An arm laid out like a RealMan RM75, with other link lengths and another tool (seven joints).
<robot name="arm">
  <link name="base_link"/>
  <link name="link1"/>
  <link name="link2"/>
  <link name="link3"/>
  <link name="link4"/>
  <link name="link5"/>
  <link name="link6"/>
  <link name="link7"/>
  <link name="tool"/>
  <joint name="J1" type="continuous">
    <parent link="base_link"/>
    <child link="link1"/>
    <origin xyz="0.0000 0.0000 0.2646" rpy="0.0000 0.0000 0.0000"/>
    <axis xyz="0 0 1"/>
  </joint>
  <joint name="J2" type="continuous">
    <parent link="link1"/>
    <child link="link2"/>
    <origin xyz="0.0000 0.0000 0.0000" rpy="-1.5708 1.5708 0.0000"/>
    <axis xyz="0 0 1"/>
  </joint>
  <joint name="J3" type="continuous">
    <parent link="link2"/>
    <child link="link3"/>
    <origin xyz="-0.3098 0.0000 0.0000" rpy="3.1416 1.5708 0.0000"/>
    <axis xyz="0 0 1"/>
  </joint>
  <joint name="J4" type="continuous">
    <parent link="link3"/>
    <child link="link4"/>
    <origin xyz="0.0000 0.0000 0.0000" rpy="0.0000 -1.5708 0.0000"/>
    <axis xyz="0 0 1"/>
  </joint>
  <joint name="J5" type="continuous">
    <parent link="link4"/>
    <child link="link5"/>
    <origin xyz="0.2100 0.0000 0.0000" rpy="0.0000 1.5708 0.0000"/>
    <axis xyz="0 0 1"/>
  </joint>
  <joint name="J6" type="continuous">
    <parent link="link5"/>
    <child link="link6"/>
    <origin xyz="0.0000 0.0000 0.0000" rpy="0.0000 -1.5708 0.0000"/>
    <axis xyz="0 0 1"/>
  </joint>
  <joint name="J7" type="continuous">
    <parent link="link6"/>
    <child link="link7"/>
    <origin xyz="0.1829 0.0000 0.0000" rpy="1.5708 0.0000 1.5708"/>
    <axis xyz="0 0 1"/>
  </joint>
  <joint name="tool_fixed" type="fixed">
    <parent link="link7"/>
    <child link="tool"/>
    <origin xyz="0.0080 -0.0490 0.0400" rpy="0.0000 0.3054 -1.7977"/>
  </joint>
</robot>
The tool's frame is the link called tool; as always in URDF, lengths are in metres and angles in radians. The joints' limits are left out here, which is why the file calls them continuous.
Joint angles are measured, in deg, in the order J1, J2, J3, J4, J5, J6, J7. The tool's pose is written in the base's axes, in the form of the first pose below.
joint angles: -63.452, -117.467, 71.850, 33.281, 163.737, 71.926, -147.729
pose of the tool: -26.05 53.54 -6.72 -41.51 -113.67 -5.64
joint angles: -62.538, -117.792, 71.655, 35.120, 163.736, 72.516, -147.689
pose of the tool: -25.97 53.41 -6.75 -41.59 -114.16 -6.20
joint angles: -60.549, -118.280, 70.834, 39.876, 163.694, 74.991, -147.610
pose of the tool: -25.66 53.05 -6.40 -41.43 -115.45 -7.21
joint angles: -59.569, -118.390, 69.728, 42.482, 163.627, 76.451, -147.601
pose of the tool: -25.47 52.95 -5.97 -40.81 -116.57 -8.16
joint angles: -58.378, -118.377, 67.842, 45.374, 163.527, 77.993, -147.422
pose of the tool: -25.41 52.90 -5.24 -39.61 -118.14 -9.65
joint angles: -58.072, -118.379, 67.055, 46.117, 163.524, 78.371, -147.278
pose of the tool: -25.41 52.91 -5.01 -39.19 -118.70 -10.18
